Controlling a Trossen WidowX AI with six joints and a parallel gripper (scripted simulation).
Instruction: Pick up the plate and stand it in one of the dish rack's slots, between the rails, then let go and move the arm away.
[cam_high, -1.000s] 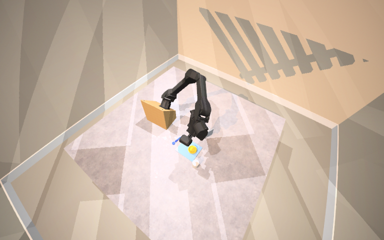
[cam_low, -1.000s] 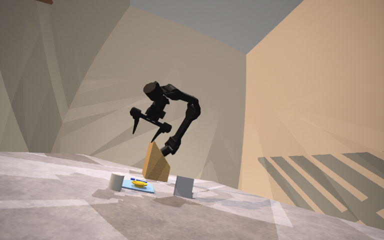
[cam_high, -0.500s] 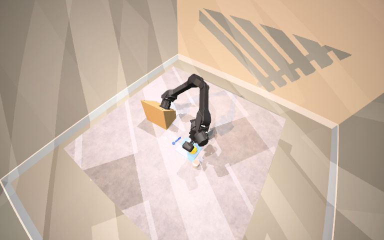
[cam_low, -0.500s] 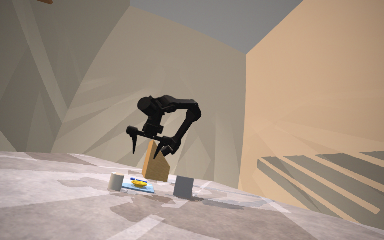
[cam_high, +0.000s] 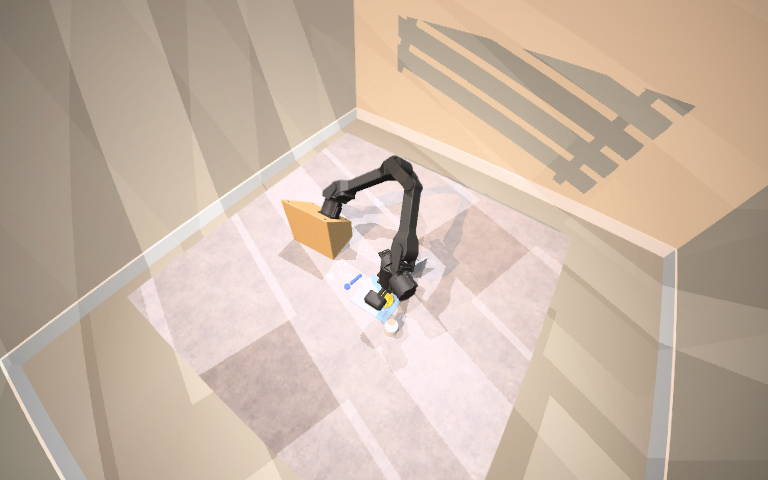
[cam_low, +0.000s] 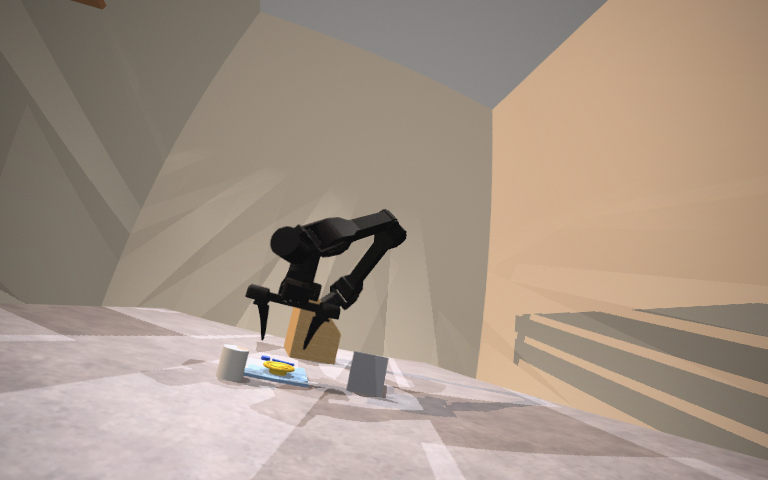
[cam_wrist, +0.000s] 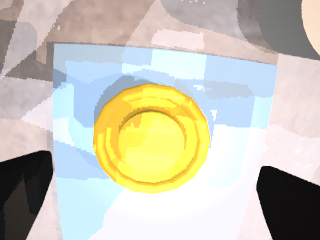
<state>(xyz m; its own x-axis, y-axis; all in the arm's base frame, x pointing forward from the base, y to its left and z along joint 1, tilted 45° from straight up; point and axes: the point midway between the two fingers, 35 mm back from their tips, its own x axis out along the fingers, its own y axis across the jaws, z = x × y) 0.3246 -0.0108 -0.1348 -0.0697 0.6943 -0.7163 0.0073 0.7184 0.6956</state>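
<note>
Right now my gripper tip is 1 cm past the yellow plate and 5 cm above it. From my gripper tip the other things lie so: grey dish rack 3 cm behind, 20 cm to the left, 4 cm below; blue spoon 15 cm behind, 1 cm to the right, 6 cm below; cream cup 7 cm ahead, 8 cm to the right, 4 cm below.
</note>
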